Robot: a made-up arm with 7 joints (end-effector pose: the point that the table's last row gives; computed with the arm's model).
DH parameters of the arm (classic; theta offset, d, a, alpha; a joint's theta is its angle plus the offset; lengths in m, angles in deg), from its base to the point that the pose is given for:
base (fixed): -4.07 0 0 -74.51
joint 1: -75.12 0.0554 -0.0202 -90
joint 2: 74 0 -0.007 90
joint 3: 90 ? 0.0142 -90
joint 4: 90 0.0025 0.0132 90
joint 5: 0 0.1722 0 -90
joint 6: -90 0 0.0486 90
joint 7: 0 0 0 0
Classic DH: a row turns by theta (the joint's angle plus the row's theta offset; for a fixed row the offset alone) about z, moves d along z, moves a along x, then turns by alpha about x.
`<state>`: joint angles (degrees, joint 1 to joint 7).
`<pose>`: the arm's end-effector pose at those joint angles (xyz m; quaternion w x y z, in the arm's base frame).
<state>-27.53 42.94 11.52 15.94 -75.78 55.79 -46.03</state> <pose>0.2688 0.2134 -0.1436 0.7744 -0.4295 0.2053 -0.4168</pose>
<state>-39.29 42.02 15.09 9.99 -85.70 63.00 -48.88</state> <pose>0.2944 0.1829 -0.0674 0.6924 -0.4184 0.1036 -0.5785</pose>
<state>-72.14 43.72 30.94 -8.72 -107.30 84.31 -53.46</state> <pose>0.2202 0.1439 0.1320 0.4469 -0.1030 -0.0637 -0.8864</pose>
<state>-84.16 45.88 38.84 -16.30 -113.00 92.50 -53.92</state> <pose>0.1570 0.1457 0.1673 0.3980 0.0832 -0.0941 -0.9087</pose>
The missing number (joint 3, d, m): -0.1875
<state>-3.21 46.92 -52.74 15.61 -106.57 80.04 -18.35</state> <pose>0.0234 0.1141 -0.2990 0.1948 -0.4628 0.8300 -0.2428</pose>
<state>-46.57 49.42 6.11 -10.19 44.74 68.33 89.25</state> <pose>0.2679 0.1968 0.0379 0.1507 0.3797 -0.2698 0.8720</pose>
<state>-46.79 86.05 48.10 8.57 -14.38 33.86 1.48</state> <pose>0.1226 0.3021 0.2104 0.8065 0.2421 -0.2871 0.4567</pose>
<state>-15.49 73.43 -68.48 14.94 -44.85 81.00 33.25</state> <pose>0.0582 0.2731 -0.2470 0.2347 0.6069 0.7541 0.0893</pose>
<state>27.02 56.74 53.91 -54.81 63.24 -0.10 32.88</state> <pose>0.1130 0.1557 0.0266 0.2500 0.8067 -0.4900 0.2159</pose>
